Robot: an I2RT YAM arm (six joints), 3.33 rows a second.
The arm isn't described. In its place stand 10 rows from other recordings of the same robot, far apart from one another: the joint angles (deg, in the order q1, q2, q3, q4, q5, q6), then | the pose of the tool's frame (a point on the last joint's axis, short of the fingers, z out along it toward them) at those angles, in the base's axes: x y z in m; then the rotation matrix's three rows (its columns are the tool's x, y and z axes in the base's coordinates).
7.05, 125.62, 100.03, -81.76, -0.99, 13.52 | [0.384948, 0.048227, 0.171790], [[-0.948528, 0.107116, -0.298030], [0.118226, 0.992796, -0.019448], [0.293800, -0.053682, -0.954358]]
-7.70, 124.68, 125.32, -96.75, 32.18, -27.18 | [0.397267, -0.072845, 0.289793], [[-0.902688, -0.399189, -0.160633], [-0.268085, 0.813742, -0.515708], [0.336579, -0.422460, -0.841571]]
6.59, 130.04, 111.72, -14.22, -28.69, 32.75 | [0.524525, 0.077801, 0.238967], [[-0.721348, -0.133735, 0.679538], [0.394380, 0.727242, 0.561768], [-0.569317, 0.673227, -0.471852]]
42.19, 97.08, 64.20, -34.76, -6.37, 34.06 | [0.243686, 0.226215, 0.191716], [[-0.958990, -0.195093, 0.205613], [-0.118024, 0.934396, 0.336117], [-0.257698, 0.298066, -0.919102]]
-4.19, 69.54, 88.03, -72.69, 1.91, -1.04 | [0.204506, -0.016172, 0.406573], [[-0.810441, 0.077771, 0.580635], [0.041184, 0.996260, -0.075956], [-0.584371, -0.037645, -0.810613]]
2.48, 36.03, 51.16, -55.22, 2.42, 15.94 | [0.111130, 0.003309, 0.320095], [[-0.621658, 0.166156, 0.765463], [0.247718, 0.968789, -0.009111], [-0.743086, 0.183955, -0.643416]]
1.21, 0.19, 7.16, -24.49, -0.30, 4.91 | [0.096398, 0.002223, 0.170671], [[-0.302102, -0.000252, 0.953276], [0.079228, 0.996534, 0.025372], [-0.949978, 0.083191, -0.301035]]
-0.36, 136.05, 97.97, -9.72, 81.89, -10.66 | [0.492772, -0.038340, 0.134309], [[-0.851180, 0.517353, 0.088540], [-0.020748, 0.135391, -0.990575], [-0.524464, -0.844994, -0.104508]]
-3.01, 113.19, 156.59, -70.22, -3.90, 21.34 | [0.358112, -0.016406, 0.518688], [[-0.422668, 0.156300, 0.892705], [0.385786, 0.922346, 0.021168], [-0.820074, 0.353340, -0.450144]]
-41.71, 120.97, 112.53, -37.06, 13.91, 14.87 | [0.354944, -0.327819, 0.285828], [[-0.316603, 0.882436, 0.347949], [0.615864, 0.470219, -0.632143], [-0.721438, 0.014151, -0.692334]]
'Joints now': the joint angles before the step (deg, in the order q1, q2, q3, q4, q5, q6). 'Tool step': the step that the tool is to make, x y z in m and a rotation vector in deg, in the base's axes. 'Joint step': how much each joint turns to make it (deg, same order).
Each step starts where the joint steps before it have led.
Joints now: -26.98 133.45 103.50 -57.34 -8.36 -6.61
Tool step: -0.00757 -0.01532 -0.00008 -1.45 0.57 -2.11
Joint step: -2.06 0.00 0.00 0.17 1.55 -0.02
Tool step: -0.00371 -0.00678 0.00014 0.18 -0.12 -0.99
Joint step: -1.00 -0.01 0.02 -0.01 -0.22 0.00
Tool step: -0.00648 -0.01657 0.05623 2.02 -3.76 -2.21
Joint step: -2.52 -2.95 7.82 -8.61 -3.69 -0.05
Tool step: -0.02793 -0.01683 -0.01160 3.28 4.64 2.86
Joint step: -3.84 0.16 -2.31 -4.51 -0.26 -6.81
